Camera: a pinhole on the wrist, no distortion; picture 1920 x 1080 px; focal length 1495.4 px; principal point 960.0 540.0 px. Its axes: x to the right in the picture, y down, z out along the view. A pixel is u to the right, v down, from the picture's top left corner.
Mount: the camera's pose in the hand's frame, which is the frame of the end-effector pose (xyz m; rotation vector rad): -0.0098 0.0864 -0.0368 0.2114 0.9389 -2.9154
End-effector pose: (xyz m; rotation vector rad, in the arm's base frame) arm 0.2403 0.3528 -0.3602 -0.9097 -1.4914 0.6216
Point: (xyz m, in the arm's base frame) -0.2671 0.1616 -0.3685
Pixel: 1198 317
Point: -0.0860 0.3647 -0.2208
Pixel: 477 611
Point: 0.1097 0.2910 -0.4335
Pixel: 1438 251
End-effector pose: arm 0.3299 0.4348 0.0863 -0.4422 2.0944 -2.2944
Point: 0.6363 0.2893 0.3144
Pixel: 1569 925
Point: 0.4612 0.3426 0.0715
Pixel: 1603 302
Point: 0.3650 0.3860 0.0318
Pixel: 1165 132
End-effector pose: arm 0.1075 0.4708 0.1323 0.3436 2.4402 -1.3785
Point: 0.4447 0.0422 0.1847
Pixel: 1769 236
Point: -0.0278 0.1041 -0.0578
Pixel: 83 241
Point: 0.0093 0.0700 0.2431
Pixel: 736 1023
